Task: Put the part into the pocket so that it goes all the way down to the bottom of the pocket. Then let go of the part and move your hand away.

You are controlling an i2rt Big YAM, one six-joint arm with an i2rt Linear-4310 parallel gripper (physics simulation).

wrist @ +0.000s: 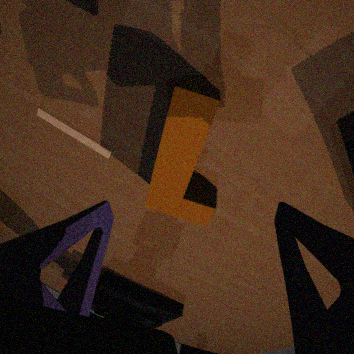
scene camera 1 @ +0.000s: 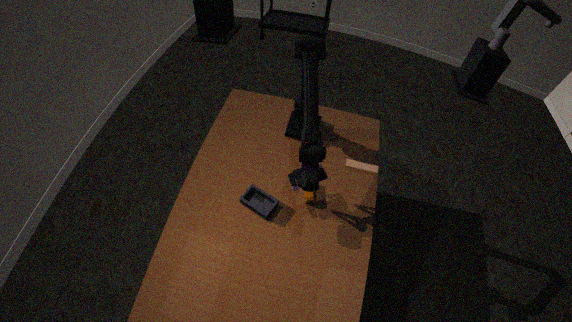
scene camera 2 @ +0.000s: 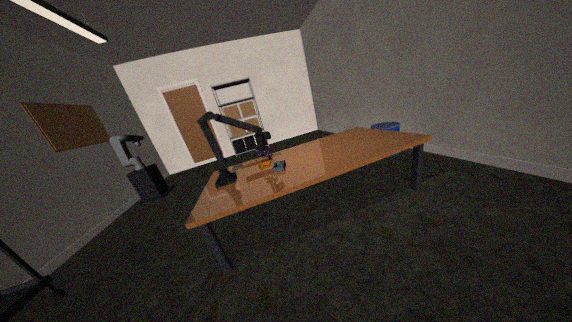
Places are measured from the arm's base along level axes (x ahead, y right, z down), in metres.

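Where they show: gripper, fingertip midpoint: [wrist: 191, 210] [scene camera 2: 263, 157]; arm's base at its link origin: [wrist: 128, 311] [scene camera 1: 303, 124] [scene camera 2: 226, 178].
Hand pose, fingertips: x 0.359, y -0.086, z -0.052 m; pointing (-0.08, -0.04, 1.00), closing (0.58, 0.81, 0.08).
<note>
Things, the pixels of their top centre, and the offset from my fingertips. Level surfaces: height alone.
- orange L-shaped part at its top centre: [wrist: 193, 169] [scene camera 1: 305, 189] [scene camera 2: 264, 162] dx -0.006, dy -0.001, dz +0.051 m
- table at its surface level: dz +0.080 m
- grey block with the pocket, top centre: [scene camera 1: 259, 199] [scene camera 2: 278, 164] dx +0.099, dy +0.173, dz +0.044 m
The orange L-shaped part [scene camera 1: 310, 195] [scene camera 2: 265, 164] [wrist: 177, 155] lies on the table [scene camera 1: 210, 250] [scene camera 2: 350, 145], with its short foot toward the gripper in the wrist view. My gripper [scene camera 1: 308, 186] [scene camera 2: 263, 154] [wrist: 191, 210] is open and empty, above the table by the part. In the wrist view the part shows between the two spread fingers, mostly beyond their tips. The grey block with the pocket [scene camera 1: 254, 209] [scene camera 2: 279, 166] stands apart from the part, to its left in scene camera 1. Its pocket is empty. A dark edge at the right of the wrist view is probably this block.
A pale flat strip [scene camera 1: 362, 166] [wrist: 74, 133] lies near the table's right edge in scene camera 1. The arm's dark base [scene camera 2: 226, 179] stands at the table's end. Dark shadows of the arm fall around the part.
</note>
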